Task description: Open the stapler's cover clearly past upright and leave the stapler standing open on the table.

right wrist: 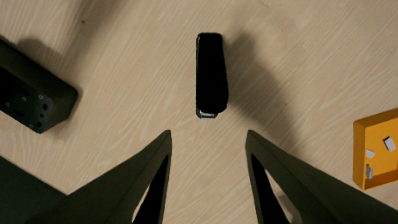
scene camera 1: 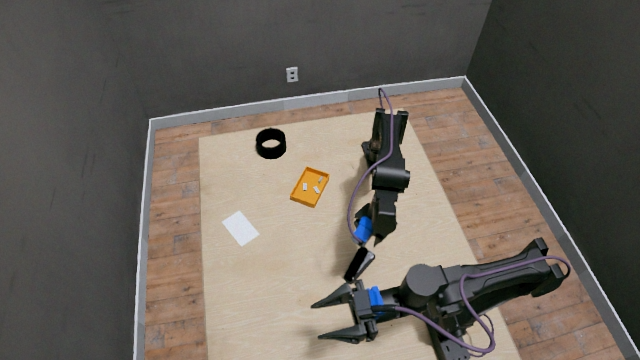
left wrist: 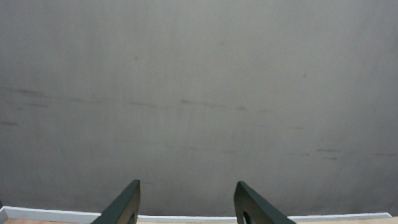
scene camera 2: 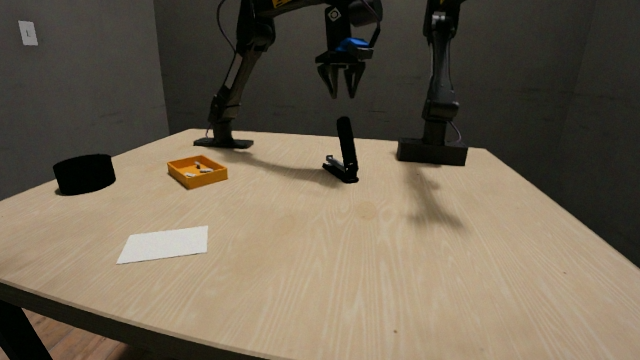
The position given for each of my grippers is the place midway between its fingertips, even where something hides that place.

Note:
I see my left gripper (left wrist: 189,188), my right gripper (scene camera 2: 343,98), a black stapler (scene camera 2: 334,166) and a white card (scene camera 2: 174,243).
The black stapler also shows in the right wrist view (right wrist: 203,116). My right gripper is seen too in the right wrist view (right wrist: 208,137). The left wrist view misses the black stapler: it is out of frame. The right wrist view misses the white card: it is out of frame.

